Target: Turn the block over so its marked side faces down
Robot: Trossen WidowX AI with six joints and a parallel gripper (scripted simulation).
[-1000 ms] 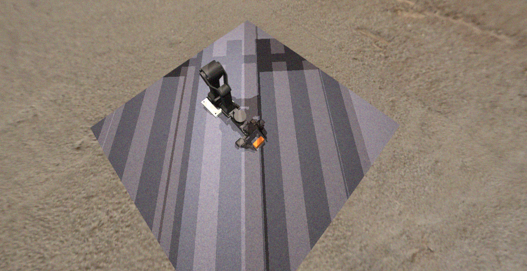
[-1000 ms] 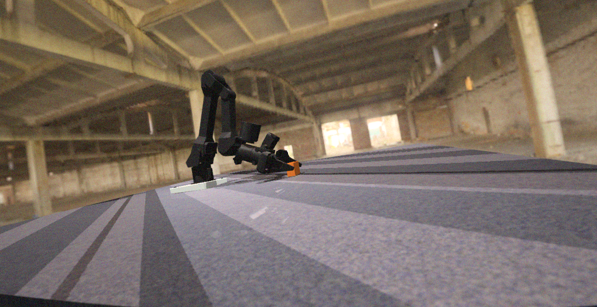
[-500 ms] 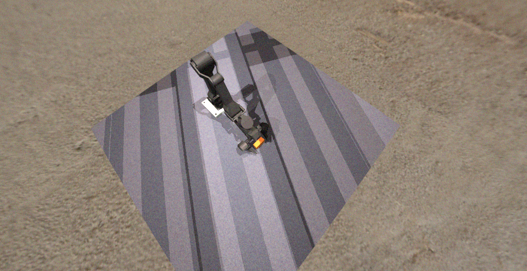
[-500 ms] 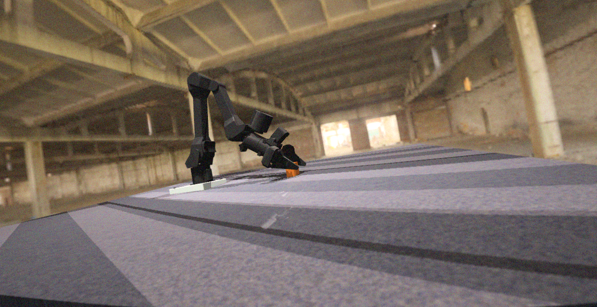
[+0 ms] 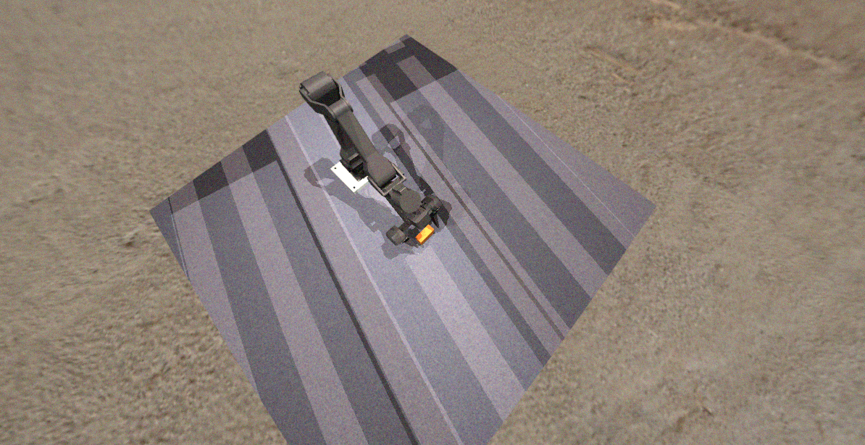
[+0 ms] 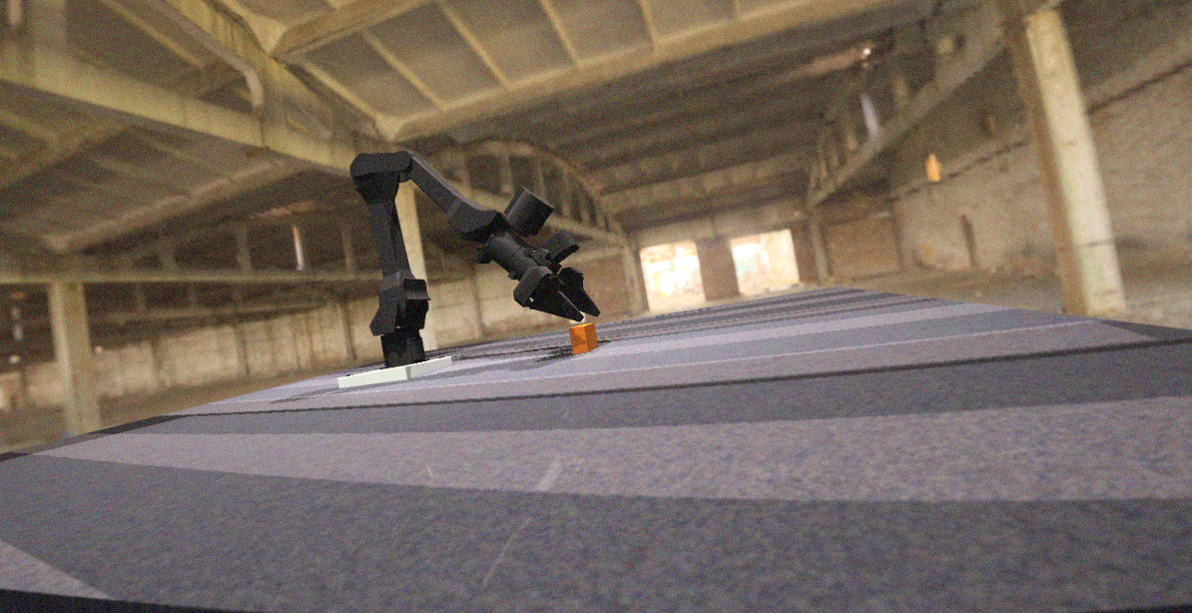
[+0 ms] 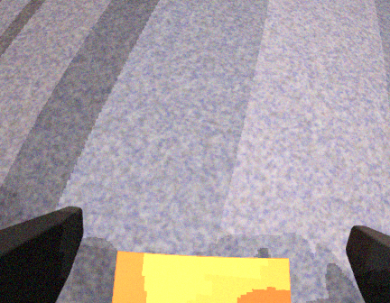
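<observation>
My gripper tip is now 20 mm past the block and 30 mm above it.
</observation>
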